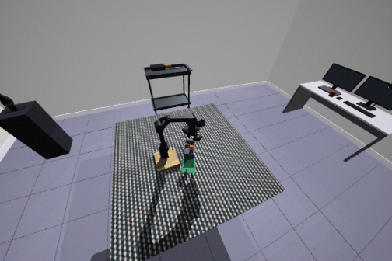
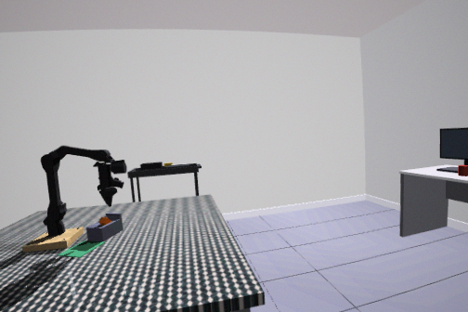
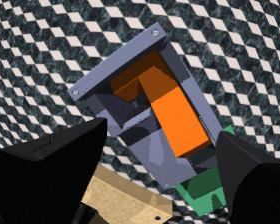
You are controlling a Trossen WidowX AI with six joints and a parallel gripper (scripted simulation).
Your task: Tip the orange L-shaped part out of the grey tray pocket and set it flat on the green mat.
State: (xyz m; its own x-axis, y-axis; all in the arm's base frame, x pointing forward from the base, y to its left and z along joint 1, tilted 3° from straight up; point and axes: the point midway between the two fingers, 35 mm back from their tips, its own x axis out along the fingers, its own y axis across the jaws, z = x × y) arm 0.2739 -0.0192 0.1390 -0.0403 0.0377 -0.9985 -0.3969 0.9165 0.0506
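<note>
The orange L-shaped part lies 10 cm below my gripper tip, 2 cm behind it and 1 cm to the left of it. The rest, counted from my gripper tip: green mat (16 cm to the right, 16 cm below, 9 cm behind).
</note>
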